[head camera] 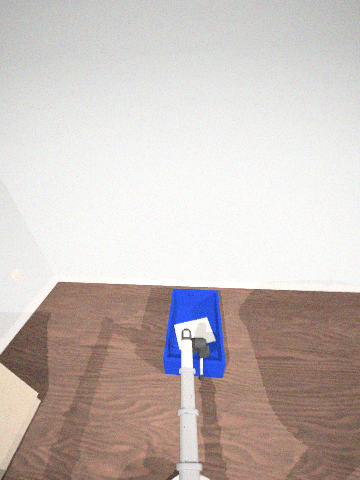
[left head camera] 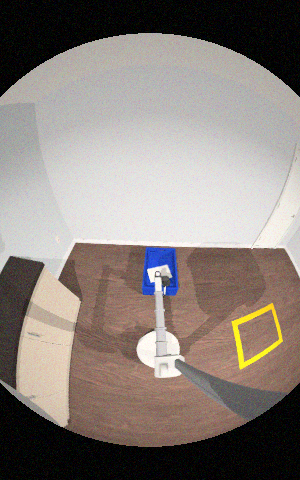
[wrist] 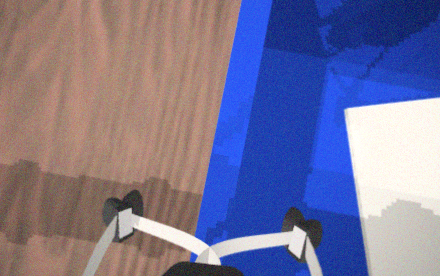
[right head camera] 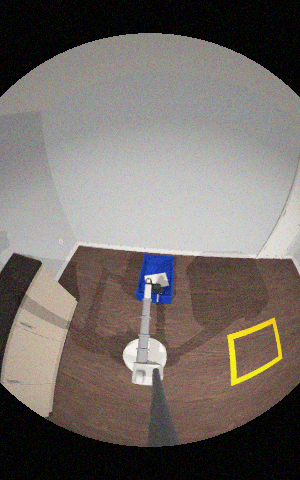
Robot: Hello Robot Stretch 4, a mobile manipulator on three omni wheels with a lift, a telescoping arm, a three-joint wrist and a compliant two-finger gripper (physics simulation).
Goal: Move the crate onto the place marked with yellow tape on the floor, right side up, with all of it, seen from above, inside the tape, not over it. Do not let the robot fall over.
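Places are measured from the robot's base along level axes (x left, y back, z up), in millimetres.
Pixels of known places: gripper, fingertip midpoint: [left head camera: 163, 290].
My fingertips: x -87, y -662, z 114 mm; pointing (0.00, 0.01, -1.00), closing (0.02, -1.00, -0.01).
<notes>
Ahead of a thing's pixels: the offset from my fingertips to its top centre. "pt": to the spot under its first point.
The blue crate @[dx +21, dy -293, dz +79 mm] [head camera: 195, 300] [left head camera: 160, 255] [right head camera: 160, 262] [wrist: 280, 125] stands upright on the floor near the back wall. A white flat-topped object @[dx +23, dy -304, dz -113 mm] [head camera: 192, 326] [wrist: 400, 150] lies inside it, turned at an angle. The yellow tape outline @[pt dx -904, dy +857, dz -140 mm] [left head camera: 238, 345] [right head camera: 232, 360] is on the floor to the right, apart from the crate; it does not show in the head camera view. My gripper [wrist: 213, 215] is open at the crate's near end. In the wrist view the crate's rim runs between the fingers, the left one over floor, the right one over the crate. Its exact height cannot be told.
My arm [head camera: 188, 425] [left head camera: 160, 315] [right head camera: 144, 325] reaches out straight to the crate. A pale cabinet [head camera: 15, 415] [left head camera: 50, 345] [right head camera: 40, 340] with a dark top stands on the left. The back wall [head camera: 200, 175] is close behind the crate. A white door [left head camera: 280, 215] is at the right.
</notes>
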